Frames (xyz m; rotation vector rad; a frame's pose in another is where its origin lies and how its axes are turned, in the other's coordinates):
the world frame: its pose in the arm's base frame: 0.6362 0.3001 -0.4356 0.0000 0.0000 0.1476
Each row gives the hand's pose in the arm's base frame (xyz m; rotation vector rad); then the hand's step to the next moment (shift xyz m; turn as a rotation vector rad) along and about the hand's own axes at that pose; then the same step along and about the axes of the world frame.
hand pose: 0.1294 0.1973 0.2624 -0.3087 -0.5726 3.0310
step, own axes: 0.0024 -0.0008 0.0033 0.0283 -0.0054 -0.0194
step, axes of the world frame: -0.0030 0.0002 0.0029 -0.0214 0.0175 -0.0210
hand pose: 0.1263 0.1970 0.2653 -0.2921 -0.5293 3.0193
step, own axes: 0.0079 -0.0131 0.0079 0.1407 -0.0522 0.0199
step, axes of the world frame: -0.0073 0.0116 0.0104 -0.1306 0.0756 0.0116
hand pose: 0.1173 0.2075 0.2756 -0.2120 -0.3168 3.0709
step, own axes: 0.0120 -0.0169 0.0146 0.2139 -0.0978 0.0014
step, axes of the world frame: -0.0111 0.0161 0.0161 -0.1904 0.1379 -0.0065
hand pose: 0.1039 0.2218 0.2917 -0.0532 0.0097 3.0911
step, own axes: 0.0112 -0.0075 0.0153 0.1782 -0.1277 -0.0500
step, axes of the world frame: -0.0100 0.0097 0.0149 -0.1479 0.1596 -0.0568
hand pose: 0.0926 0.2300 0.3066 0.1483 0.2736 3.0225
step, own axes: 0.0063 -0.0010 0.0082 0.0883 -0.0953 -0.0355
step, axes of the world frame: -0.0048 0.0038 0.0084 -0.0671 0.1079 -0.0445
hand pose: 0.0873 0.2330 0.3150 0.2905 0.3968 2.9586
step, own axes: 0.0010 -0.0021 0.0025 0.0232 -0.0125 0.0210
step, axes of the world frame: 0.0002 0.0028 0.0020 -0.0135 0.0232 0.0204
